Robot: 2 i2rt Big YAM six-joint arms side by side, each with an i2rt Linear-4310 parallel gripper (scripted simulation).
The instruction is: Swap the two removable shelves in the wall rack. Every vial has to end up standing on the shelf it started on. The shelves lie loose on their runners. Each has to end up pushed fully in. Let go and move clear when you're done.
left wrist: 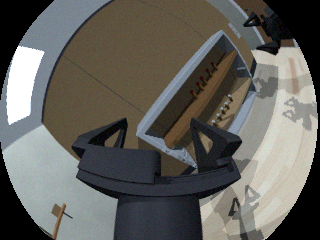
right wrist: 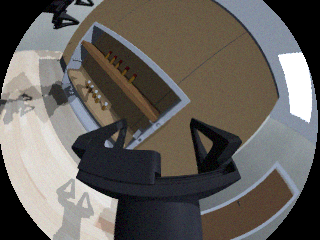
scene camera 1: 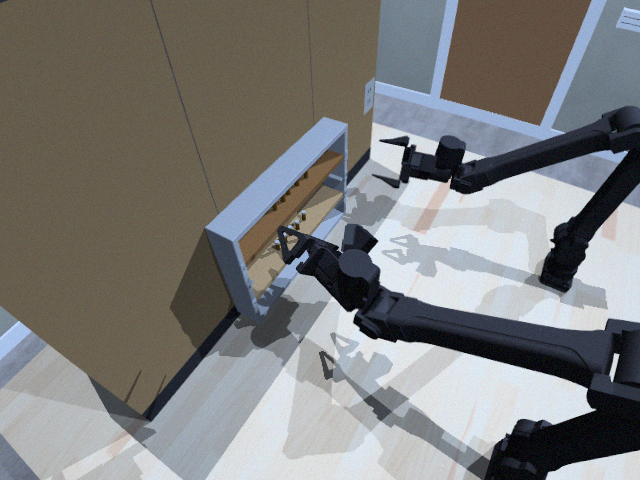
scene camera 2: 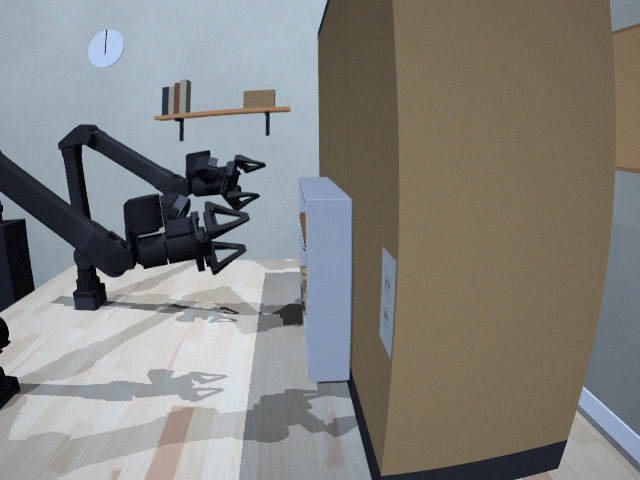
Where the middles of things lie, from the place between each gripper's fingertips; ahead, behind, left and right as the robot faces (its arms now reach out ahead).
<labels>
My right gripper (scene camera 2: 247, 232) is now 150 mm short of the wall rack (scene camera 2: 328, 211), 220 mm to the right of it and 120 mm above it. Also, from my right hand: brown wooden shelf (scene camera 1: 251, 244) 150 mm ahead, 220 mm to the left, 40 mm below; pale wooden shelf (scene camera 1: 321, 204) 150 mm ahead, 220 mm to the left, 190 mm below; wall outlet (scene camera 2: 388, 263) 190 mm ahead, 330 mm to the right, 20 mm below.
I see my left gripper (scene camera 1: 292, 232) 140 mm short of the brown wooden shelf, 170 mm to the left of it and 110 mm above it. From my left hand the other things lie so: pale wooden shelf 140 mm ahead, 170 mm to the right, 260 mm below; wall outlet 170 mm ahead, 730 mm to the right, 80 mm below; wall rack 140 mm ahead, 170 mm to the right, 180 mm below.
</labels>
